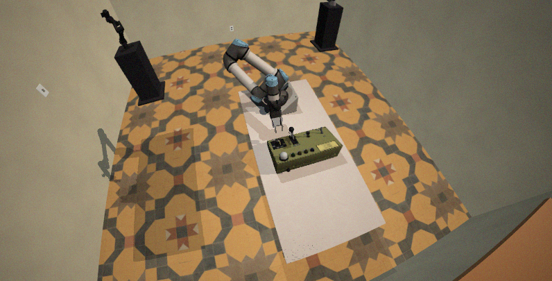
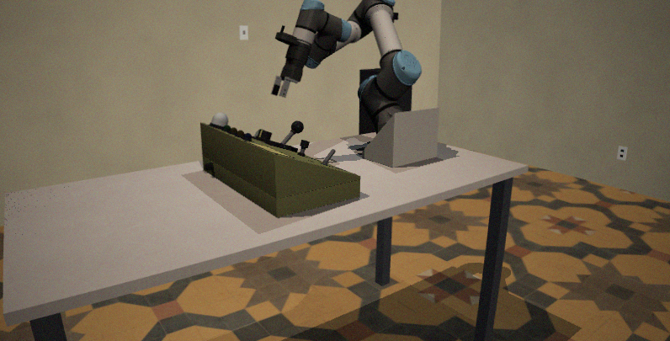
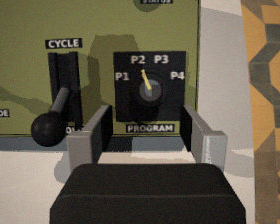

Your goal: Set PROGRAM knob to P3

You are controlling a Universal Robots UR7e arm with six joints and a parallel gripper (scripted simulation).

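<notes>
Now: the ball-topped lever 4 cm ahead of my hand, 11 cm to the left of it and 13 cm below it. From my hand the other things lie so: black mode knob: 7 cm ahead, 23 cm to the left, 14 cm below; then thin lever: 7 cm ahead, 35 cm to the left, 15 cm below; then olive console: 10 cm ahead, 17 cm to the left, 16 cm below.
</notes>
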